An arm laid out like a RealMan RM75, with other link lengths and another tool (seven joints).
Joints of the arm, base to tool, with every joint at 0 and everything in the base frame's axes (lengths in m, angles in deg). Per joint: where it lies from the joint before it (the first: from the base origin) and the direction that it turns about. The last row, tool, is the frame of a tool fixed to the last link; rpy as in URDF.
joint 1: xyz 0 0 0.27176 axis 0 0 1
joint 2: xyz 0 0 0 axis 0 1 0
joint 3: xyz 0 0 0.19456 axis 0 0 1
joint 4: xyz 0 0 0 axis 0 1 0
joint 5: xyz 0 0 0.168 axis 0 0 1
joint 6: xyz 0 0 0 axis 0 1 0
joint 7: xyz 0 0 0.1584 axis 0 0 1
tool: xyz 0.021 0.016 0.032 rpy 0 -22.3 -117.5
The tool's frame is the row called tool.
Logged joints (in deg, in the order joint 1, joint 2, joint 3, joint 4, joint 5, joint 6, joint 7), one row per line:
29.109, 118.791, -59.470, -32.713, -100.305, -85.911, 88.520
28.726, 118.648, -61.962, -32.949, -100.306, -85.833, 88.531
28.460, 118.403, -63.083, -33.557, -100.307, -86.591, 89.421
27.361, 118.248, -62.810, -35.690, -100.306, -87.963, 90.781
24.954, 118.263, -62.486, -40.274, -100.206, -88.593, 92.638
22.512, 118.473, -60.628, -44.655, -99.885, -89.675, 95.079
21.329, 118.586, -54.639, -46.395, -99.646, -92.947, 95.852
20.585, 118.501, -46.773, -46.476, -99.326, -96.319, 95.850
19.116, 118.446, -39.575, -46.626, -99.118, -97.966, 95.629
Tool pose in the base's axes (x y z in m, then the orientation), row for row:
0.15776, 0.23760, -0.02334, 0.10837, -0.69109, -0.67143, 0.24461
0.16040, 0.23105, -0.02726, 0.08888, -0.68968, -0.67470, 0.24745
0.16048, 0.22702, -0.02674, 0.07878, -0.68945, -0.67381, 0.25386
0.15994, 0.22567, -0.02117, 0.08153, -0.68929, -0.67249, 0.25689
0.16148, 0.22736, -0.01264, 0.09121, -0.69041, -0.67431, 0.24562
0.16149, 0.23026, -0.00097, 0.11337, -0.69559, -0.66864, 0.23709
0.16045, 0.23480, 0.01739, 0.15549, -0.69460, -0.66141, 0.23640
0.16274, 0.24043, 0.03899, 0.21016, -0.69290, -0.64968, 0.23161
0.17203, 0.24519, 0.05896, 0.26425, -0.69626, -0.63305, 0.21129
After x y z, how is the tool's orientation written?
As a quaternion, w x y z.
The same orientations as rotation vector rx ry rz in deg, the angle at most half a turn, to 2 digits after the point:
-116.48, -113.17, 41.23
-117.57, -115.02, 42.18
-118.24, -115.56, 43.54
-118.02, -115.14, 43.98
-117.54, -114.80, 41.81
-116.90, -112.38, 39.85
-113.99, -108.54, 38.79
-110.37, -103.49, 36.89
-107.82, -98.03, 32.72

